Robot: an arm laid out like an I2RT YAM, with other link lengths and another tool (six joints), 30 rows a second.
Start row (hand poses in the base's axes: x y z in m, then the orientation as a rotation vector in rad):
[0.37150 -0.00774 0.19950 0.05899 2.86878 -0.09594]
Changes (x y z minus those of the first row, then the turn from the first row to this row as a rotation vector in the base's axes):
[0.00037 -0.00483 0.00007 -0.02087 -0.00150 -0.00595]
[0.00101 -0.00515 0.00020 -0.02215 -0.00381 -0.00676]
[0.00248 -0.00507 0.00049 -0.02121 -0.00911 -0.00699]
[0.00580 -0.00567 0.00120 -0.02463 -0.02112 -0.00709]
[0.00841 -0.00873 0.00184 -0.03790 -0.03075 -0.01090]
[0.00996 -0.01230 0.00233 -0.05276 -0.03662 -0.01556]
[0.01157 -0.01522 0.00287 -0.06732 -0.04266 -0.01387]
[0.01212 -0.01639 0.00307 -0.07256 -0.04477 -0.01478]
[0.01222 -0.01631 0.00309 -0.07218 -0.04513 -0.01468]
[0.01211 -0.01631 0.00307 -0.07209 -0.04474 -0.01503]
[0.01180 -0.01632 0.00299 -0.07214 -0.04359 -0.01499]
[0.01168 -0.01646 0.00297 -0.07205 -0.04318 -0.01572]
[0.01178 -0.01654 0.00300 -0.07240 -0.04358 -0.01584]
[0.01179 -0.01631 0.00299 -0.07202 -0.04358 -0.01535]
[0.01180 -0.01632 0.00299 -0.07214 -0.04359 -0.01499]
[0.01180 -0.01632 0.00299 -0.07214 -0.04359 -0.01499]
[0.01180 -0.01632 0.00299 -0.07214 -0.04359 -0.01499]
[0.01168 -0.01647 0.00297 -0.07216 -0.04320 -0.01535]
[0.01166 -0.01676 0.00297 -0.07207 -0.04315 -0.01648]
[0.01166 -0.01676 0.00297 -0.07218 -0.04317 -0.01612]
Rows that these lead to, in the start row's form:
[0.37187 -0.01257 0.19957 0.06348 2.86577 -0.12693]
[0.37251 -0.01289 0.19970 0.06446 2.86335 -0.12877]
[0.37398 -0.01281 0.19999 0.06513 2.85813 -0.12712]
[0.37730 -0.01341 0.20070 0.06496 2.84587 -0.13123]
[0.37991 -0.01647 0.20134 0.06808 2.83511 -0.15019]
[0.38146 -0.02004 0.20183 0.07198 2.82782 -0.17174]
[0.38307 -0.02296 0.20237 0.06692 2.82032 -0.19153]
[0.38362 -0.02413 0.20257 0.06725 2.81764 -0.19894]
[0.38372 -0.02405 0.20259 0.06719 2.81732 -0.19835]
[0.38361 -0.02405 0.20257 0.06769 2.81772 -0.19832]
[0.38330 -0.02406 0.20249 0.06759 2.81886 -0.19848]
[0.38318 -0.02420 0.20247 0.06863 2.81927 -0.19853]
[0.38328 -0.02428 0.20250 0.06875 2.81883 -0.19902]
[0.38329 -0.02405 0.20249 0.06812 2.81888 -0.19839]
[0.38330 -0.02406 0.20249 0.06759 2.81886 -0.19848]
[0.38330 -0.02406 0.20249 0.06759 2.81886 -0.19848]
[0.38330 -0.02406 0.20249 0.06759 2.81886 -0.19848]
[0.38318 -0.02421 0.20247 0.06809 2.81924 -0.19862]
[0.38316 -0.02450 0.20247 0.06970 2.81928 -0.19871]
[0.38316 -0.02450 0.20247 0.06917 2.81926 -0.19880]

